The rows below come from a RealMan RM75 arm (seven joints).
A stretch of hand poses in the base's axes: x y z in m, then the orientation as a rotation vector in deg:
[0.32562 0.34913 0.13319 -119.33 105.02 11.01]
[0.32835 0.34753 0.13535 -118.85 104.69 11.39]
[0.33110 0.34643 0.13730 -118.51 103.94 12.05]
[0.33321 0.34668 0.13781 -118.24 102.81 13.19]
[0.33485 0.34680 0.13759 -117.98 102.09 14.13]
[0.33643 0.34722 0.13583 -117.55 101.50 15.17]
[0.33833 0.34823 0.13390 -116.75 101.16 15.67]
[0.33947 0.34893 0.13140 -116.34 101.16 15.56]
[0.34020 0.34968 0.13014 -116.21 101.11 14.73]
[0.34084 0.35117 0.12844 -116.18 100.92 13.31]
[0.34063 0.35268 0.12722 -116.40 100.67 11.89]
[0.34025 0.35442 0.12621 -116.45 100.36 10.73]
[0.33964 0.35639 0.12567 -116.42 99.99 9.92]
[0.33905 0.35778 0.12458 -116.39 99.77 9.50]
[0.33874 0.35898 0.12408 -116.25 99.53 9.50]
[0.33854 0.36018 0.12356 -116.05 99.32 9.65]
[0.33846 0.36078 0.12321 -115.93 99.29 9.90]
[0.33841 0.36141 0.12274 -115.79 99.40 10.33]
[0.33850 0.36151 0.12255 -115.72 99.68 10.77]
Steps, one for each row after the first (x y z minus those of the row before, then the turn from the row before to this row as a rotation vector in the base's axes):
[0.00273 -0.00160 0.00216 0.61 -0.14 -0.03]
[0.00275 -0.00110 0.00195 0.84 -0.14 0.28]
[0.00211 0.00025 0.00051 1.18 -0.02 0.57]
[0.00164 0.00012 -0.00022 0.89 0.08 0.35]
[0.00158 0.00042 -0.00176 0.97 0.15 0.22]
[0.00190 0.00101 -0.00193 0.87 -0.16 -0.18]
[0.00114 0.00070 -0.00250 0.22 -0.20 -0.23]
[0.00073 0.00075 -0.00126 -0.22 -0.55 -0.18]
[0.00064 0.00149 -0.00170 -0.46 -0.93 -0.16]
[-0.00021 0.00151 -0.00122 -0.60 -0.87 0.00]
[-0.00038 0.00174 -0.00101 -0.37 -0.81 -0.01]
[-0.00061 0.00197 -0.00054 -0.15 -0.66 0.03]
[-0.00059 0.00139 -0.00109 -0.06 -0.36 0.02]
[-0.00031 0.00120 -0.00050 0.20 -0.18 0.05]
[-0.00020 0.00120 -0.00052 0.29 -0.10 0.03]
[-0.00008 0.00060 -0.00035 0.20 0.08 0.00]
[-0.00005 0.00063 -0.00047 0.22 0.25 -0.05]
[0.00009 0.00010 -0.00019 0.10 0.37 -0.10]

